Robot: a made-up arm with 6 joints.
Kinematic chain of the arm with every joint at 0, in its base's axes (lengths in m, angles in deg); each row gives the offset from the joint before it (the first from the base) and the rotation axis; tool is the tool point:
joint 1: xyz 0 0 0.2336 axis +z
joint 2: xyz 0 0 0 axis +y
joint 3: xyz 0 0 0.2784 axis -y
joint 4: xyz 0 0 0 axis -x
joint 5: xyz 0.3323 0 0 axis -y
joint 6: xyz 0 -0.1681 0 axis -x
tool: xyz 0 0 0
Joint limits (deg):
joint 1: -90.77..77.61
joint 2: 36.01..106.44
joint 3: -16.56..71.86
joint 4: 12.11..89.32
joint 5: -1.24..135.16
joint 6: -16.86..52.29
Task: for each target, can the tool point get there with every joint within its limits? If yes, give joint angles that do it. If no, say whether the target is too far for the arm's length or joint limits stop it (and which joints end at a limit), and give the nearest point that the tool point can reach.
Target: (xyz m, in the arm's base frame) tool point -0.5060 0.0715 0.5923
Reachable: no: joint limits stop it (at a limit: joint 1, joint 2, joint 3) | nearest point -0.1569 -0.3885 0.7121 | short by 0.590 m
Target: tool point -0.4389 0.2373 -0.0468
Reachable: no: joint limits stop it (at a limit: joint 1, joint 2, joint 3, joint 4) | nearest point -0.1659 -0.1134 -0.1431 | short by 0.455 m
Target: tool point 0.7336 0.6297 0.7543
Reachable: no: too far | nearest point 0.4348 0.3732 0.5422 | short by 0.447 m
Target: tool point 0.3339 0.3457 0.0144
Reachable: yes | joints 62.17 75.37 1.94 37.21 60.95 -5.56
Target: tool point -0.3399 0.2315 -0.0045
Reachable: no: joint limits stop it (at a limit: joint 1, joint 2, joint 3, joint 4) | nearest point -0.1659 -0.1134 -0.1431 | short by 0.410 m
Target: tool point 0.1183 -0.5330 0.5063
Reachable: yes | joints -64.43 42.14 34.04 42.81 16.82 43.98
